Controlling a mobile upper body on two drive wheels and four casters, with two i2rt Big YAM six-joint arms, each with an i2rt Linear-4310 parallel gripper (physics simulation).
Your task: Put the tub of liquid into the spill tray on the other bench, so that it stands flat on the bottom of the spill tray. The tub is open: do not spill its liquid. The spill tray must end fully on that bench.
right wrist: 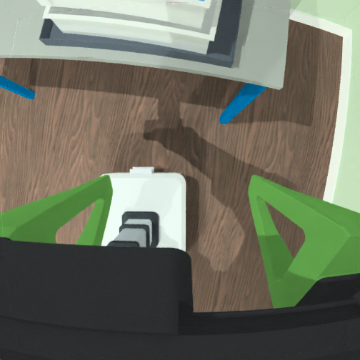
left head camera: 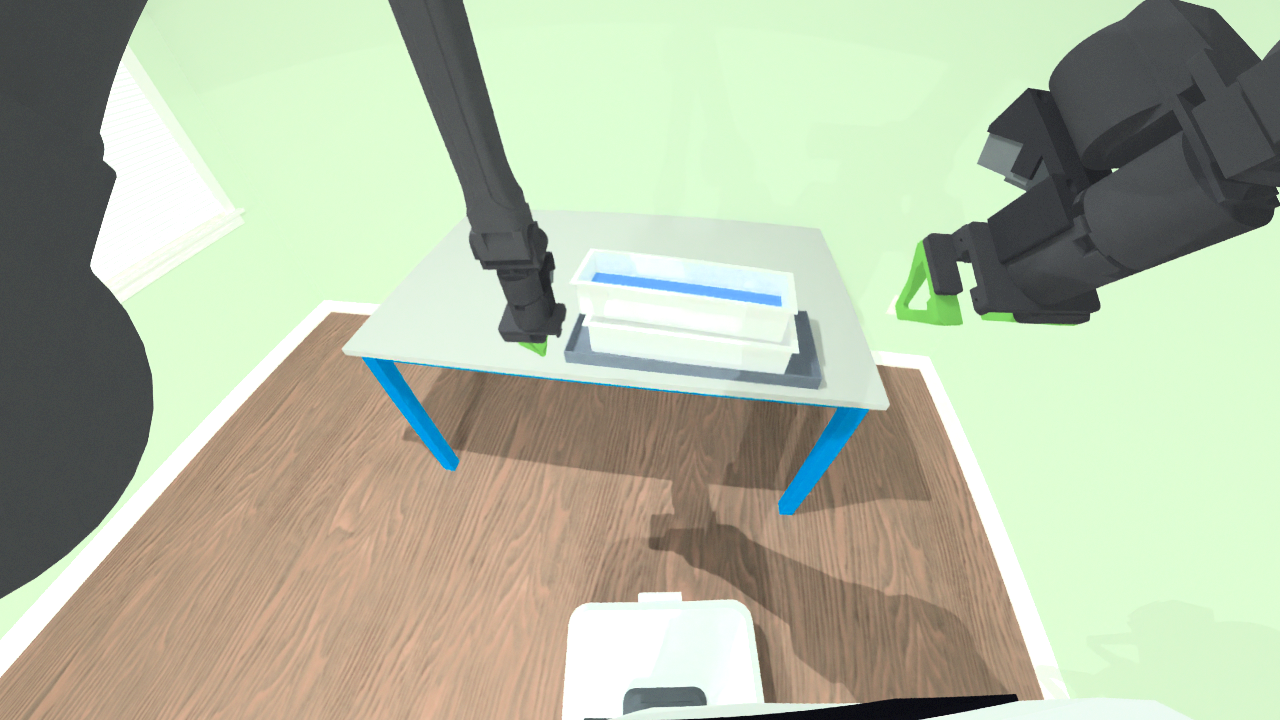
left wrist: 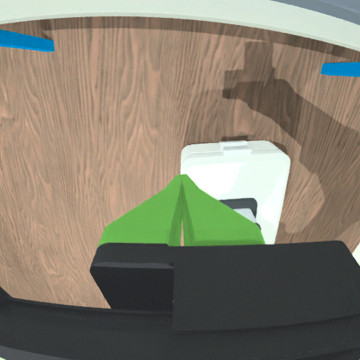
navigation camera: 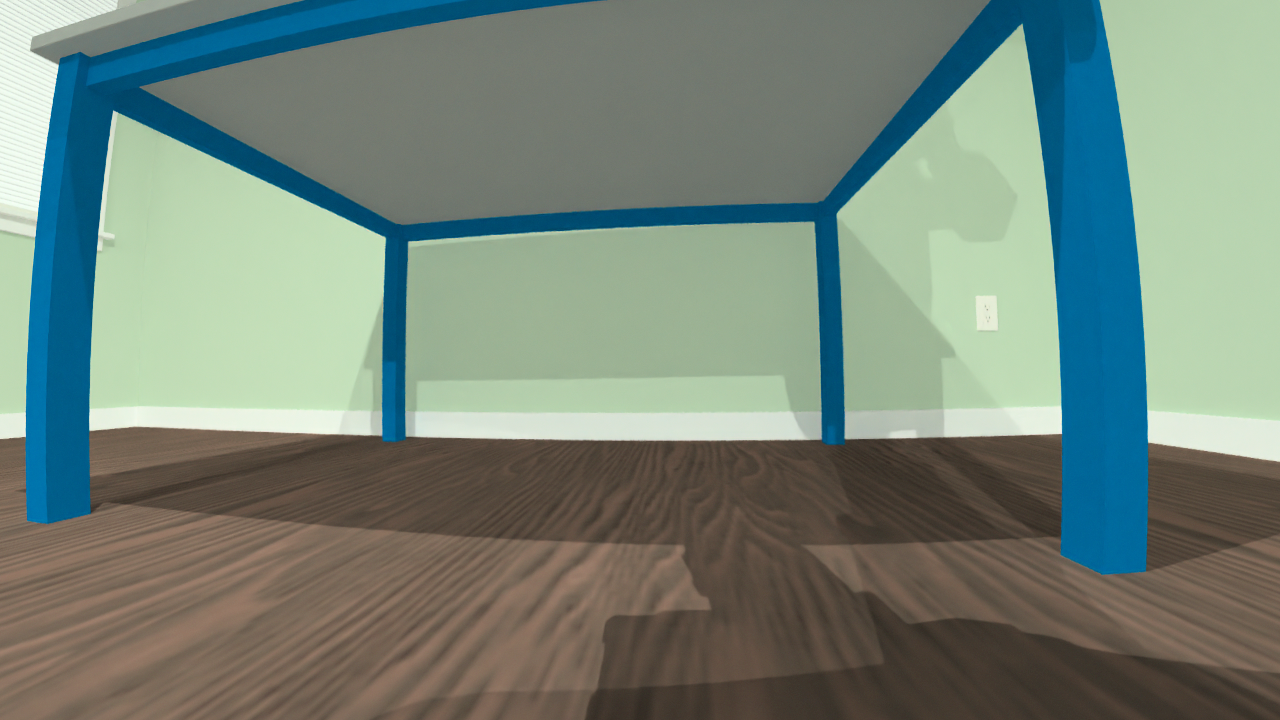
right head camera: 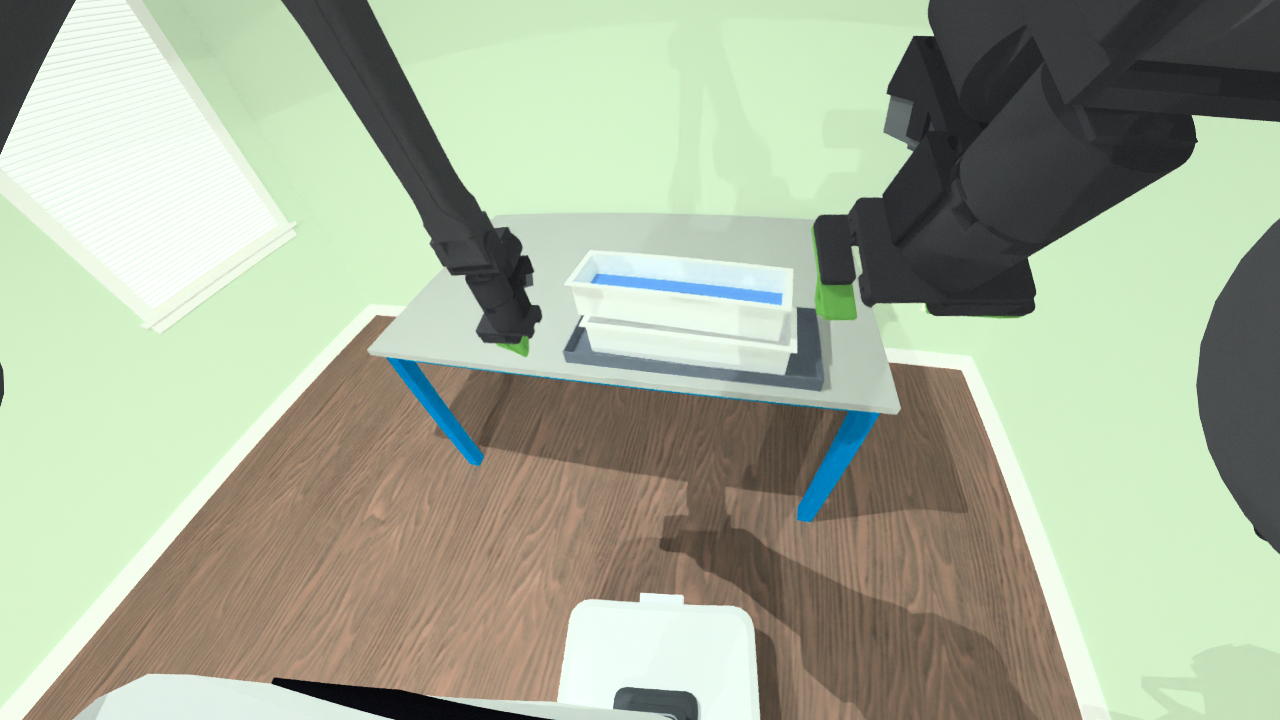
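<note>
The white open tub (left head camera: 684, 310) (right head camera: 680, 310) (right wrist: 125, 35) holds blue liquid and has a second rim lower down. It stands inside the dark grey spill tray (left head camera: 808, 349) (right head camera: 808, 344) (right wrist: 227, 35) and looks upright; its underside is hidden. The whole tray appears on the bench top, near its front edge. My left gripper (left head camera: 537, 347) (right head camera: 517, 346) (left wrist: 181, 182) is shut and empty, left of the tray in the head views, apart from the tub. My right gripper (left head camera: 966, 317) (right head camera: 904, 311) (right wrist: 180, 182) is open and empty, right of the tub and away from it.
The grey bench top (left head camera: 429, 304) (right head camera: 447, 313) stands on blue legs; a front leg (navigation camera: 1100, 358) is near at the right in the navigation view. The white robot base (left head camera: 617, 644) (right head camera: 617, 644) (left wrist: 210, 175) (right wrist: 170, 200) is on the wooden floor before the bench. Green walls lie behind.
</note>
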